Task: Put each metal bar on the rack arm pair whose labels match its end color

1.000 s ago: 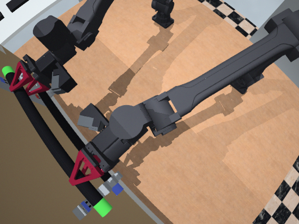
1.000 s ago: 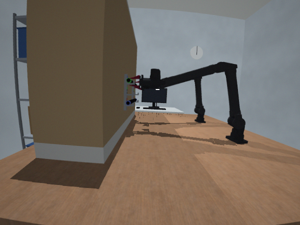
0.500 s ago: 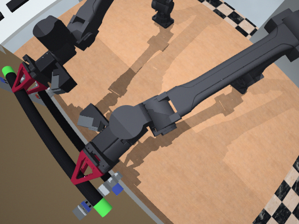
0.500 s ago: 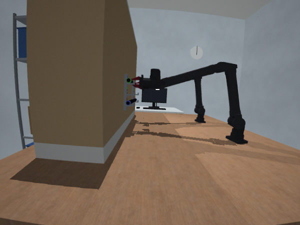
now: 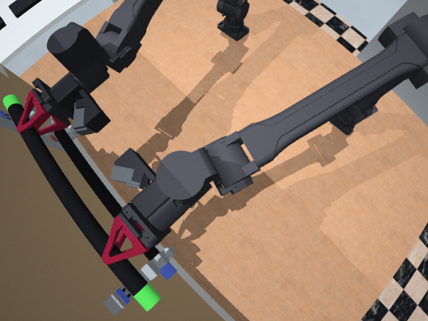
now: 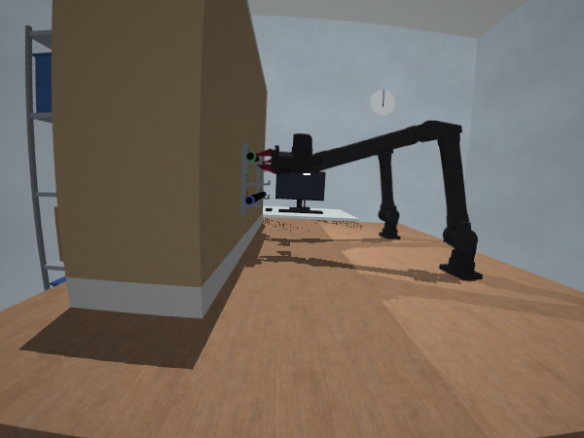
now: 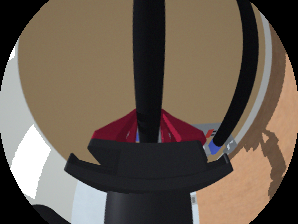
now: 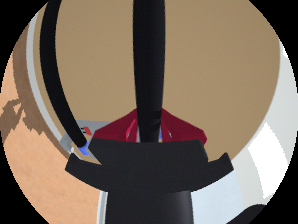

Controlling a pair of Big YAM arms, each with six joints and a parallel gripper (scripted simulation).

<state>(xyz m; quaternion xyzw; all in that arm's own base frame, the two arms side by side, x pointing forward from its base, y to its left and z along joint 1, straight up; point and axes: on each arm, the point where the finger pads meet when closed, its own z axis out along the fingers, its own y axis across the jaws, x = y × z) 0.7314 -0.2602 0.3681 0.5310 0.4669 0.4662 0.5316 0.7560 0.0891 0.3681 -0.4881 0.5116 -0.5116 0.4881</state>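
Now: left hand 15 cm to the left of the green-ended bar. The rest, counted from my left hand: brown wall (18 cm ahead, 13 cm to the right, 8 cm above); then blue-ended bar (15 cm to the right, 15 cm below).
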